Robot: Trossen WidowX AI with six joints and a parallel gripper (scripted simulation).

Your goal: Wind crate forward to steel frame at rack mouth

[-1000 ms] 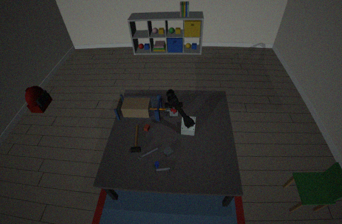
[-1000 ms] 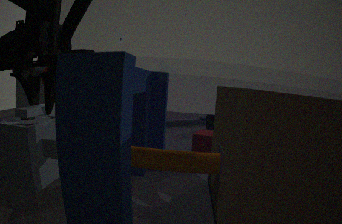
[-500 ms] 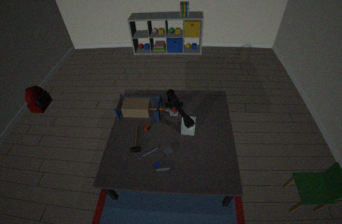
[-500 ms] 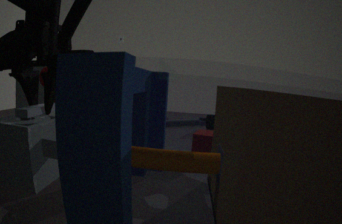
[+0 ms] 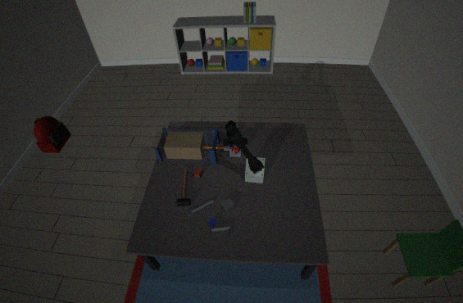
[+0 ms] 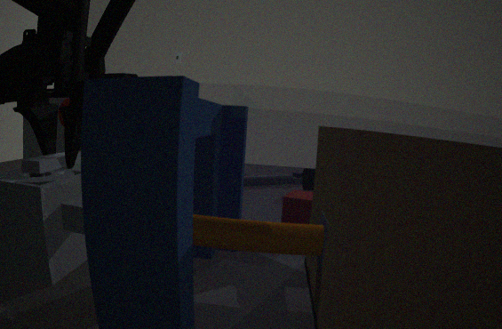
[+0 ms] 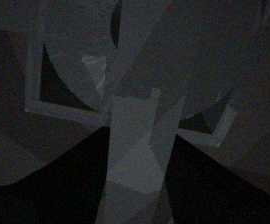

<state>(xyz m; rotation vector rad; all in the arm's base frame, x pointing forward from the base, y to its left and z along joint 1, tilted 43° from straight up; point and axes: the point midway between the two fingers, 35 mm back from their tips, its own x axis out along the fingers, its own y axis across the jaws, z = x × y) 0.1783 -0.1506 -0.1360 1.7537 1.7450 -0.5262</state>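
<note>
The grey winch handle is 10 mm to the left of my gripper tip and 20 mm above it. Also, from my gripper tip: red knob: 10 mm behind, 50 mm to the left, 50 mm above; grey winch: 10 mm behind, 60 mm to the right, 60 mm below; blue steel frame: 170 mm ahead, 50 mm to the right, 20 mm above.
</note>
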